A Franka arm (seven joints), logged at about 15 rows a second.
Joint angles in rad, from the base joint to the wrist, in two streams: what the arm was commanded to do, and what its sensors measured. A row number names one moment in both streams.
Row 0, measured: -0.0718 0.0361 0.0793 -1.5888 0.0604 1.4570 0.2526
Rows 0 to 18, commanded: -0.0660 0.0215 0.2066 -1.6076 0.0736 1.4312 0.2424; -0.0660 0.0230 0.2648 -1.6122 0.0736 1.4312 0.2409; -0.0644 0.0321 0.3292 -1.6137 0.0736 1.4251 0.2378; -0.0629 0.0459 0.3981 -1.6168 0.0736 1.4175 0.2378; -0.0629 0.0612 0.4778 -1.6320 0.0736 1.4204 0.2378; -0.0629 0.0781 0.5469 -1.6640 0.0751 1.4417 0.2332; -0.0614 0.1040 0.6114 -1.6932 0.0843 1.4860 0.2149; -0.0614 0.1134 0.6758 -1.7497 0.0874 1.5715 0.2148; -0.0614 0.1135 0.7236 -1.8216 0.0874 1.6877 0.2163; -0.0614 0.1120 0.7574 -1.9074 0.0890 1.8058 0.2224; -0.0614 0.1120 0.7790 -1.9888 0.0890 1.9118 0.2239; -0.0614 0.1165 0.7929 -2.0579 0.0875 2.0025 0.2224; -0.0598 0.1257 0.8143 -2.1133 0.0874 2.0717 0.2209; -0.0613 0.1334 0.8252 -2.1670 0.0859 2.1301 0.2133; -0.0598 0.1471 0.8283 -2.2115 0.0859 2.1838 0.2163; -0.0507 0.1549 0.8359 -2.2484 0.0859 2.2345 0.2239; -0.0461 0.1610 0.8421 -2.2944 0.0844 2.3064 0.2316; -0.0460 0.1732 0.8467 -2.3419 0.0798 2.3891 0.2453; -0.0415 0.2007 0.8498 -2.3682 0.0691 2.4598 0.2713
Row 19, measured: -0.0361 0.1774 0.8272 -2.2691 0.0759 2.2879 0.2429
